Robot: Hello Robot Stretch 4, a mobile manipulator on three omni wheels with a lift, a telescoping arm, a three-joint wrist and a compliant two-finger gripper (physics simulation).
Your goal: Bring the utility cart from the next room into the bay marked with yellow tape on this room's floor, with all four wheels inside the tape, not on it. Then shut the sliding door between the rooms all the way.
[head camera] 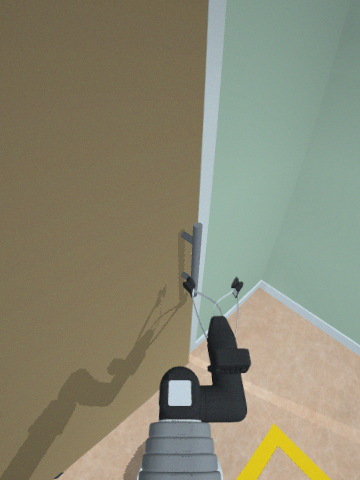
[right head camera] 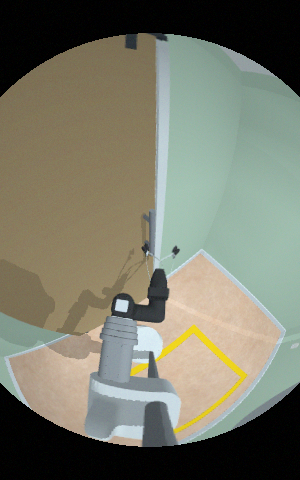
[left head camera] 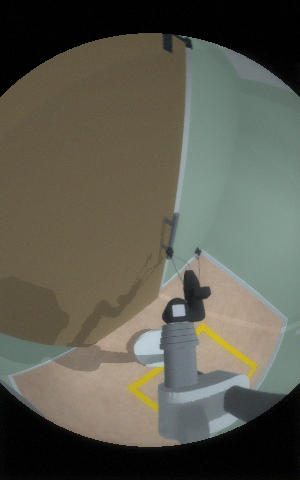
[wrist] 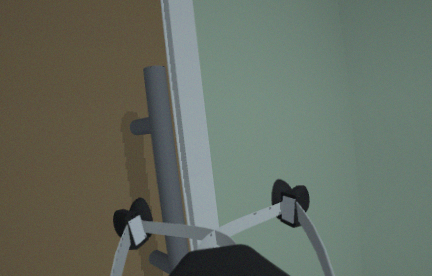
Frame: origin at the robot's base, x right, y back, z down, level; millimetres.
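Seen in the pictures: gripper, between the fingertips: point(head camera: 212, 279) point(right head camera: 160, 245) point(left head camera: 182, 247) point(wrist: 211, 205); robot's base, origin of its link: point(right head camera: 142, 343) point(left head camera: 154, 347).
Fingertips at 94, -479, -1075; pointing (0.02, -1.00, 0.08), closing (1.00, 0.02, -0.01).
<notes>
Pixels of each thing's middle, then the offset from my fingertips to it, as dx, dy, dz. "*": a spot on its surface instead.
- grey vertical bar handle, a spot on its surface: point(wrist: 162, 140) point(head camera: 197, 251) point(right head camera: 151, 227) point(left head camera: 174, 230) * -45, -49, -64
- Yellow tape, a spot on its surface: point(right head camera: 220, 352) point(left head camera: 230, 346) * +815, +650, +1103
The brown sliding door point(head camera: 100, 150) point(left head camera: 100, 175) point(right head camera: 85, 175) point(wrist: 60, 100) fills the left of the views. Its right edge lies along a white upright trim. A grey vertical bar handle point(head camera: 197, 255) point(left head camera: 174, 230) point(right head camera: 152, 227) point(wrist: 162, 140) stands off the door near that edge. My gripper point(head camera: 213, 286) point(left head camera: 184, 252) point(right head camera: 160, 249) point(wrist: 211, 205) is open and holds nothing. In the wrist view its left finger is left of the bar and its right finger is over the green wall. Yellow tape point(left head camera: 230, 347) point(right head camera: 220, 352) marks the floor bay; my arm hides part. The utility cart does not show.
The white trim point(head camera: 213, 75) point(wrist: 187, 75) borders the green wall point(head camera: 265, 150) point(wrist: 280, 100). A room corner is beyond the gripper at the right. Dark brackets point(left head camera: 167, 43) point(right head camera: 131, 41) show at the door's top. My round white base point(left head camera: 147, 348) is beside the tape.
</notes>
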